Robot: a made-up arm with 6 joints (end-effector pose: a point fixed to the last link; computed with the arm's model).
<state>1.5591 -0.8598 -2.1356 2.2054 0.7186 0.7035</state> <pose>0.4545 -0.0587 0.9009 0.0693 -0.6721 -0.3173 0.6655</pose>
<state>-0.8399 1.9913 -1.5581 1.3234 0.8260 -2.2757</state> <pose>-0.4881 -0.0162 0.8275 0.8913 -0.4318 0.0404 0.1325</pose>
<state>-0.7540 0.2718 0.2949 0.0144 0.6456 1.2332</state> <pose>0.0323 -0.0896 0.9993 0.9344 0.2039 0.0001 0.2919</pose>
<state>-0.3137 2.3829 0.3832 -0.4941 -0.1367 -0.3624</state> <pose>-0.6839 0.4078 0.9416 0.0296 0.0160 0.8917 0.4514</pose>
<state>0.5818 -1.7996 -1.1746 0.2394 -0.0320 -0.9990</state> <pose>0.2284 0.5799 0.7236 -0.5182 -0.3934 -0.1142 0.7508</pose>
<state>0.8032 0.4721 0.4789 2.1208 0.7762 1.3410</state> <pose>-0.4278 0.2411 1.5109 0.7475 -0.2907 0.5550 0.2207</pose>
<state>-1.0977 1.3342 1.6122 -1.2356 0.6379 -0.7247</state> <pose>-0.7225 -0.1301 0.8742 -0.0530 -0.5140 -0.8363 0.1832</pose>
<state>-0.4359 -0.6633 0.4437 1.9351 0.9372 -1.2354</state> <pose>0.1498 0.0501 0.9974 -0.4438 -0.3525 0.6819 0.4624</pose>
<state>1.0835 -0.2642 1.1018 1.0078 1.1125 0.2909</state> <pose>-0.0880 0.5188 1.3001 0.8327 -0.0016 0.2851 0.4747</pose>
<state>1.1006 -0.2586 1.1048 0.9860 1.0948 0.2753</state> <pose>-0.0853 0.5278 1.2870 0.8248 -0.0023 0.2776 0.4927</pose>
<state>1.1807 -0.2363 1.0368 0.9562 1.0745 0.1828</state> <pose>-0.0420 0.5574 1.2463 0.8105 -0.0371 0.2191 0.5419</pose>
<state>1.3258 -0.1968 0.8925 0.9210 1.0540 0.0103</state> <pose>0.0342 0.5815 1.1767 0.7751 -0.1256 0.1173 0.6080</pose>
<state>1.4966 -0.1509 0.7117 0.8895 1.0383 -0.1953</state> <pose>0.1018 0.5701 1.1078 0.7128 -0.2575 0.0190 0.6521</pose>
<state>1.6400 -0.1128 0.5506 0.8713 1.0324 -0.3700</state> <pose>0.1331 0.5399 1.0677 0.6476 -0.3837 -0.0393 0.6572</pose>
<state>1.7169 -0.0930 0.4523 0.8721 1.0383 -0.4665</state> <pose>0.1405 0.5192 1.0542 0.6117 -0.4567 -0.0607 0.6431</pose>
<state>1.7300 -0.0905 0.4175 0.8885 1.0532 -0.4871</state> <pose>0.1439 0.5129 1.0549 0.6102 -0.4746 -0.0648 0.6311</pose>
